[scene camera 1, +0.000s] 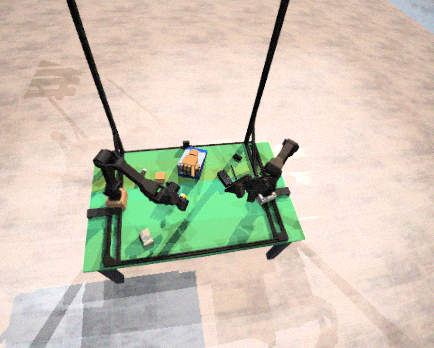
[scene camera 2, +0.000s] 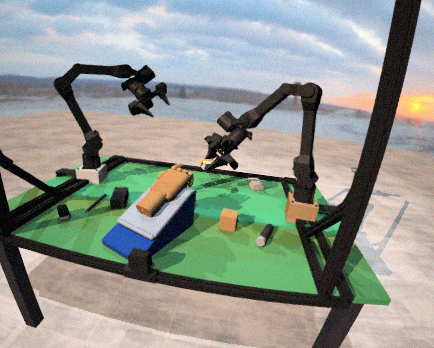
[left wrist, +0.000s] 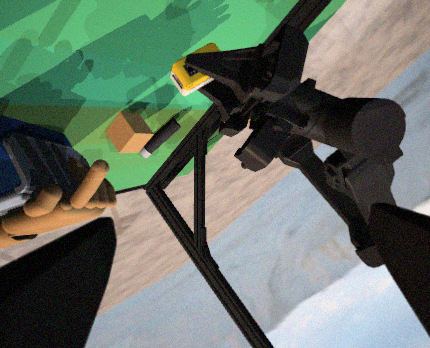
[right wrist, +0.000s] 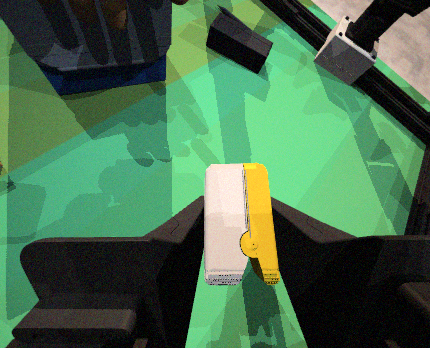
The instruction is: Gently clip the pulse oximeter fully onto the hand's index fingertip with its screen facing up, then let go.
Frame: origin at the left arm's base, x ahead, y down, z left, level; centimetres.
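Seen in the pictures: left gripper, fingertip midpoint: (scene camera 1: 227, 187) (scene camera 2: 161, 110) (left wrist: 242, 223); right gripper, fingertip midpoint: (scene camera 1: 183, 198) (scene camera 2: 204, 166) (left wrist: 183, 66) (right wrist: 233, 202); left arm's base at its link origin: (scene camera 2: 91, 166) (right wrist: 359, 37); right arm's base at its link origin: (scene camera 1: 115, 195) (scene camera 2: 303, 199).
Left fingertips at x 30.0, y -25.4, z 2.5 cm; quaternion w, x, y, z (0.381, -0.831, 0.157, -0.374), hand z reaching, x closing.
Note:
Pixels of each thing's top centre, then the offset from my left fingertips to it.
- pulse oximeter at its top centre: (right wrist: 254, 215) (left wrist: 208, 82) (scene camera 2: 208, 159) (scene camera 1: 181, 197) dx +20.2, dy +16.4, dz -11.0 cm
- orange cube at its top centre: (left wrist: 137, 143) (scene camera 2: 229, 213) (scene camera 1: 160, 175) dx +26.4, dy +26.3, dz -34.9 cm
- dark cylinder at its top centre: (left wrist: 163, 143) (scene camera 2: 266, 230) dx +37.0, dy +28.6, dz -40.9 cm
- black box at its top centre: (right wrist: 243, 34) (scene camera 2: 119, 193) (scene camera 1: 225, 176) dx -11.8, dy +27.8, dz -21.8 cm
- thin stick at its top centre: (scene camera 2: 96, 201) dx -19.8, dy +30.4, dz -24.5 cm
- small black object at its top centre: (scene camera 2: 62, 207) dx -26.8, dy +28.0, dz -34.5 cm
- pale block at its top centre: (scene camera 2: 255, 180) (scene camera 1: 146, 236) dx +43.6, dy +28.3, dz -0.9 cm
The pulse oximeter (scene camera 1: 183, 196) (scene camera 2: 206, 163) (left wrist: 195, 70) (right wrist: 225, 220) has a white half and a yellow half, with a dark patch on the yellow face. My right gripper (scene camera 2: 208, 164) (right wrist: 233, 202) is shut on it and holds it above the table, apart from the hand. The tan hand (scene camera 1: 191, 160) (scene camera 2: 167, 187) (left wrist: 60, 210) rests palm down on a sloped blue wedge (scene camera 2: 125, 245) (right wrist: 115, 80) with a grey top. Its fingers partly show, in shade, at the top of the right wrist view. My left gripper (scene camera 2: 159, 107) (left wrist: 242, 223) is open and empty, high above the table.
An orange cube (scene camera 1: 160, 177) (scene camera 2: 228, 220) (left wrist: 129, 132) and a dark cylinder (scene camera 2: 265, 235) (left wrist: 161, 137) lie beside the wedge. A black box (scene camera 2: 119, 198) (right wrist: 239, 44), a thin stick (scene camera 2: 96, 202) and a small black object (scene camera 2: 63, 212) lie on its other side. A pale block (scene camera 1: 146, 236) (scene camera 2: 256, 184) lies farther off.

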